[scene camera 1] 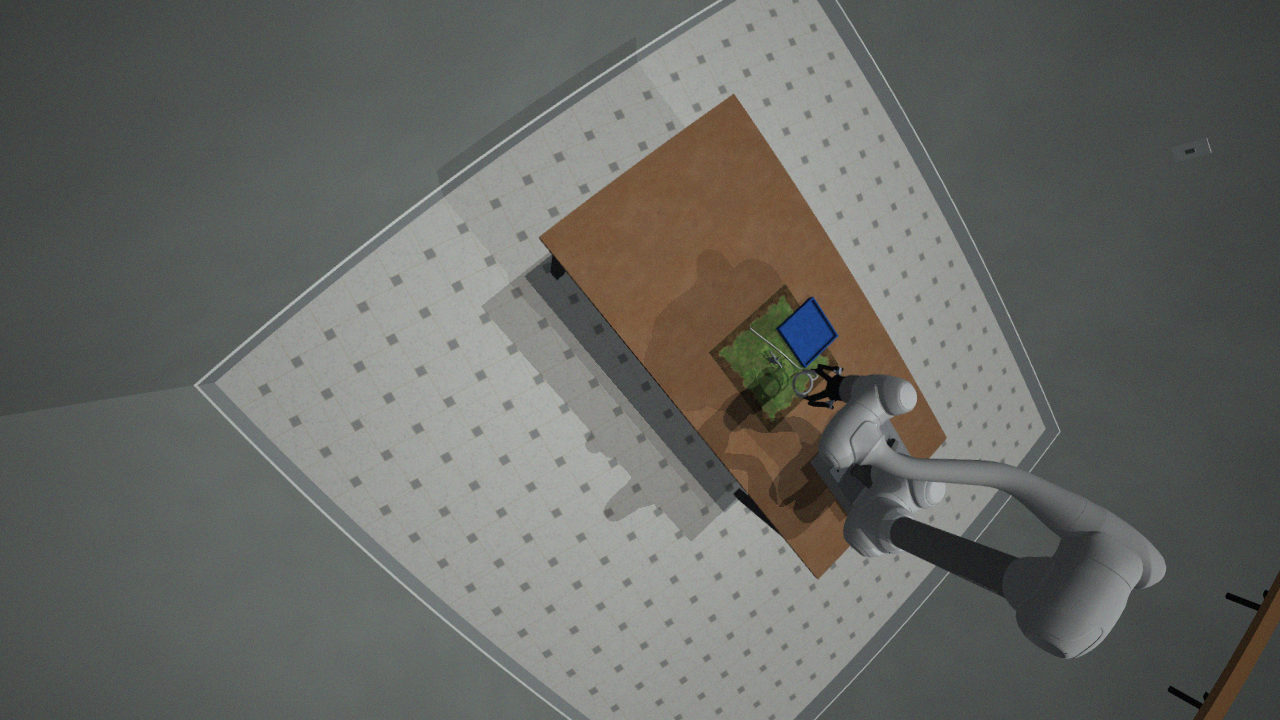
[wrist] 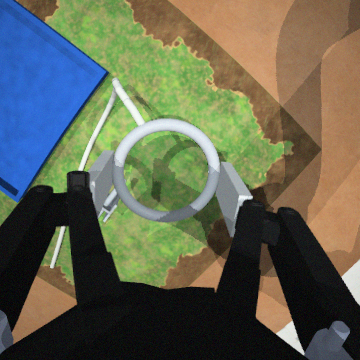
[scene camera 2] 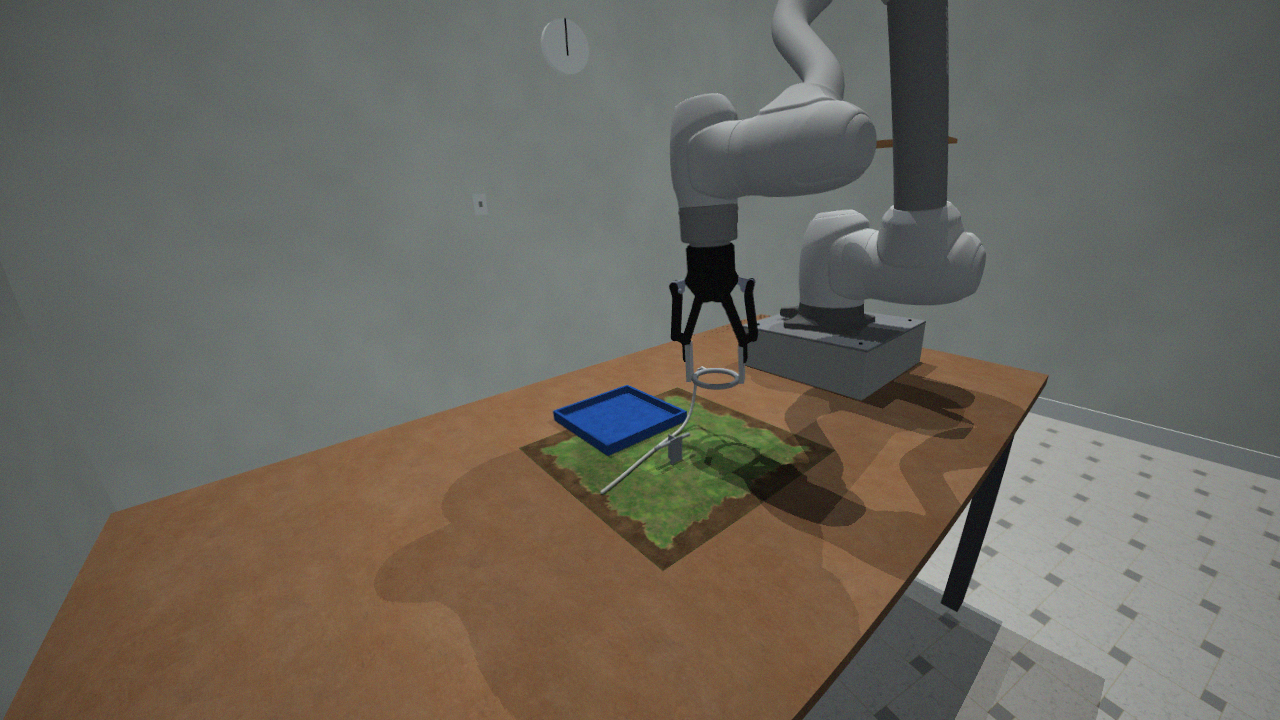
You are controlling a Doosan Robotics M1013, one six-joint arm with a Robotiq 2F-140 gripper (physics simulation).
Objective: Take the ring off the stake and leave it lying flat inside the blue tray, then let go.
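Pixels of known places: gripper, fingertip midpoint: (scene camera 1: 802,383) (wrist: 165,172) (scene camera 2: 715,379); arm's base, origin of the base link: (scene camera 2: 830,324).
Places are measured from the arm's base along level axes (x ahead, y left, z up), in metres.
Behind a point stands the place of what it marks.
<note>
My gripper (scene camera 1: 804,383) {x 0.498, y -0.035, z 0.014 m} (scene camera 2: 715,370) {x 0.498, y -0.035, z 0.014 m} (wrist: 165,172) {x 0.498, y -0.035, z 0.014 m} is shut on the light grey ring (scene camera 1: 793,383) {x 0.530, y -0.011, z 0.019 m} (scene camera 2: 716,385) {x 0.532, y -0.014, z 0.020 m} (wrist: 167,125) {x 0.465, y -0.052, z 0.021 m}, with one finger pad against each outer side. The ring is about level and hangs above the mat, apart from the stake. A white cord (scene camera 2: 631,469) {x 0.659, y -0.097, z -0.103 m} (wrist: 96,127) {x 0.519, y -0.110, z -0.101 m} runs down from the ring and along the mat. The stake, a short grey post with small prongs (scene camera 1: 771,358) {x 0.602, y -0.057, z -0.081 m} (scene camera 2: 674,450) {x 0.597, y -0.054, z -0.083 m} (wrist: 109,201) {x 0.581, y -0.060, z -0.069 m}, stands on the mat, partly hidden by the left finger in the wrist view. The blue tray (scene camera 1: 807,332) {x 0.532, y -0.238, z -0.101 m} (scene camera 2: 617,419) {x 0.540, y -0.235, z -0.101 m} (wrist: 40,95) {x 0.515, y -0.184, z -0.101 m} is empty and lies beside the ring, lower down.
The green and brown mat (scene camera 1: 718,351) {x 0.775, y 0.050, z -0.107 m} (scene camera 2: 664,557) {x 0.782, y 0.064, z -0.107 m} (wrist: 300,145) {x 0.420, y 0.124, z -0.107 m} lies on the brown table (scene camera 1: 662,197) {x 1.272, y -0.227, z -0.107 m} (scene camera 2: 295,546) {x 1.097, y -0.351, z -0.107 m}. The tray overlaps one edge of the mat. The arm's grey base block (scene camera 2: 805,362) {x 0.150, y -0.004, z -0.057 m} stands on the table behind the mat in the second scene view.
</note>
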